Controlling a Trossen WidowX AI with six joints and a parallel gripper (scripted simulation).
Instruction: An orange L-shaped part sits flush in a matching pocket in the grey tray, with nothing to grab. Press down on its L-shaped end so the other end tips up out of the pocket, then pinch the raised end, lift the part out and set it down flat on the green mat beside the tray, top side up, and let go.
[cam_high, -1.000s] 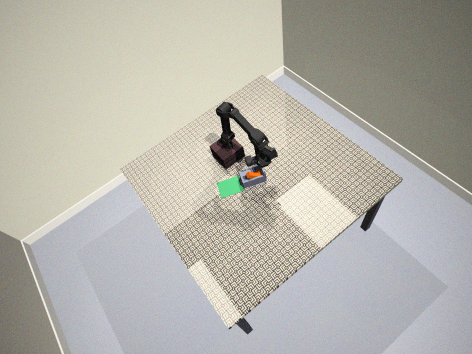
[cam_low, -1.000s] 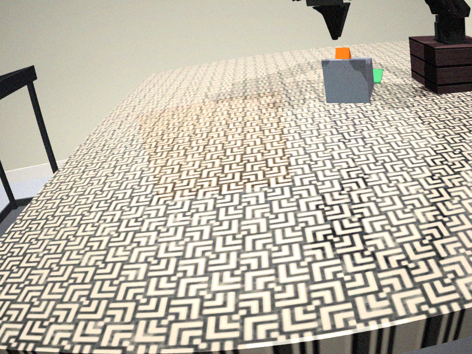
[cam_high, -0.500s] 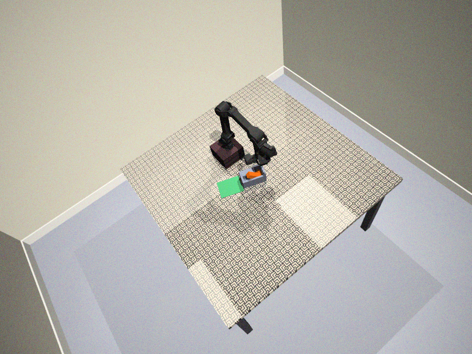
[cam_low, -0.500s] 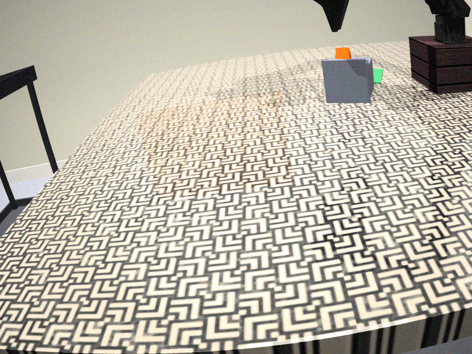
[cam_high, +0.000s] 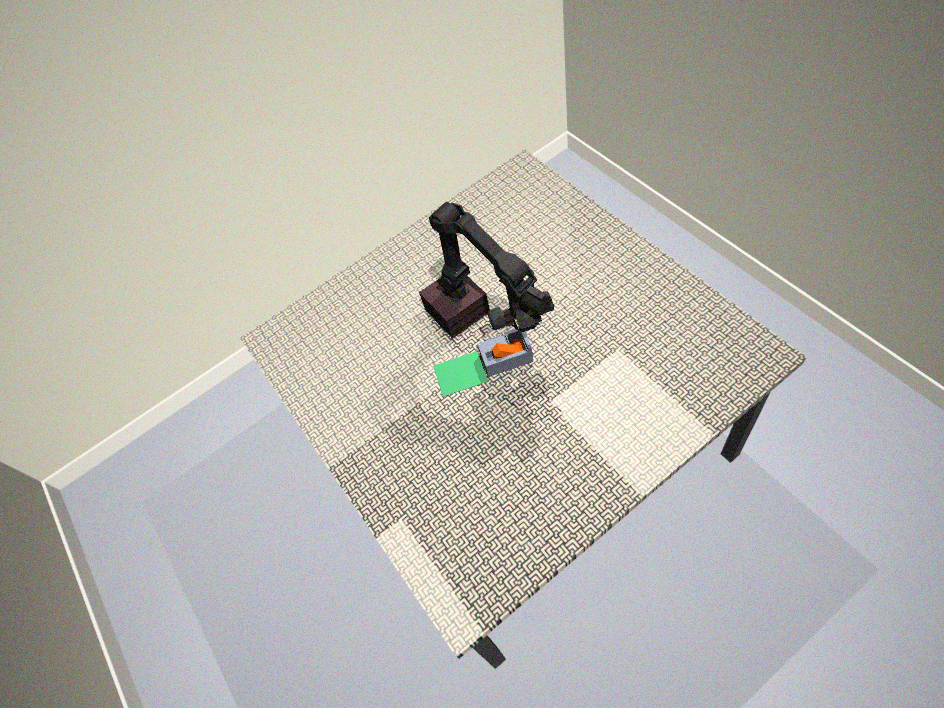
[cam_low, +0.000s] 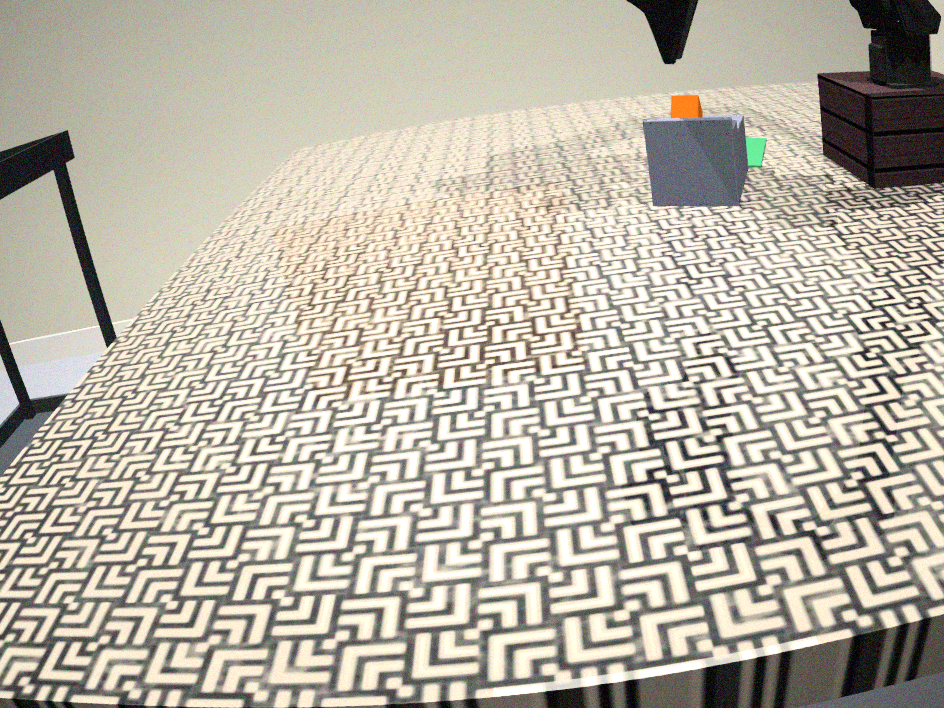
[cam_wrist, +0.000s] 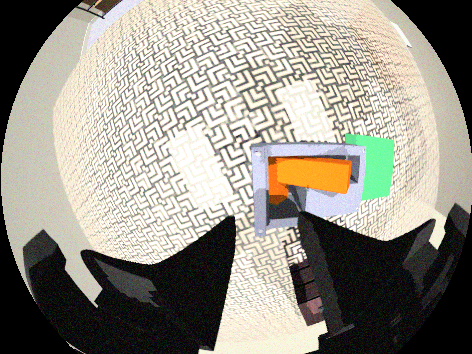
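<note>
Now: the orange L-shaped part 3 cm behind my gripper tip, 4 cm to the right of it and 11 cm below it. Also, from my gripper tip: green mat (11 cm behind, 20 cm to the right, 16 cm below).
</note>
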